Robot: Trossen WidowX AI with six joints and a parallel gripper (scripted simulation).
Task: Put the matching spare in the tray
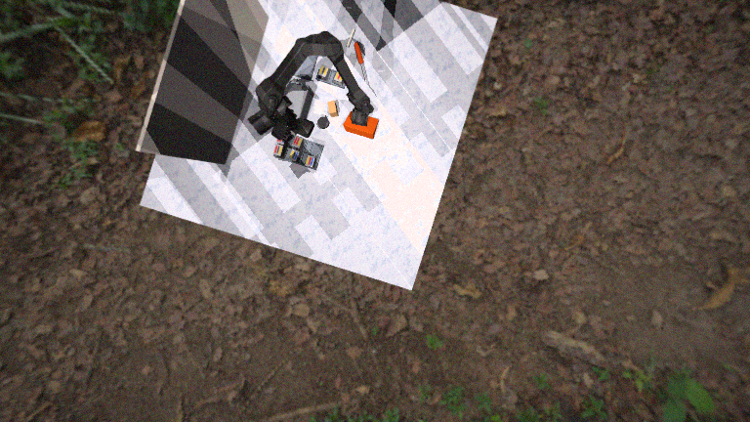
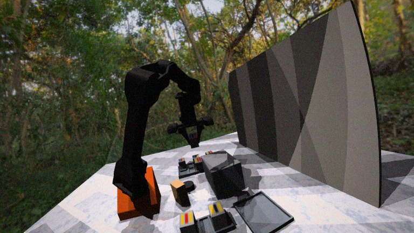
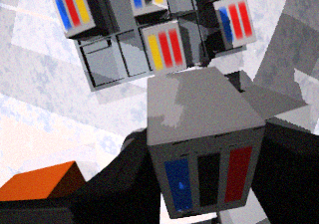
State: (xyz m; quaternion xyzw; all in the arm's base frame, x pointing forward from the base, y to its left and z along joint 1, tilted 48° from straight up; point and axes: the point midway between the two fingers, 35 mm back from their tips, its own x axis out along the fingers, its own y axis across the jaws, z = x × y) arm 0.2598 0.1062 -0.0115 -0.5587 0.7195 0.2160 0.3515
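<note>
Right now my gripper tip is 320 mm to the left of the flat dark tray, 140 mm above it and 50 mm short of it. Round my gripper tip: grey spare (30 mm above); mounted unit (110 mm to the right, 100 mm below, 40 mm ahead); dark puck (140 mm below, 80 mm behind, 70 mm to the right).
</note>
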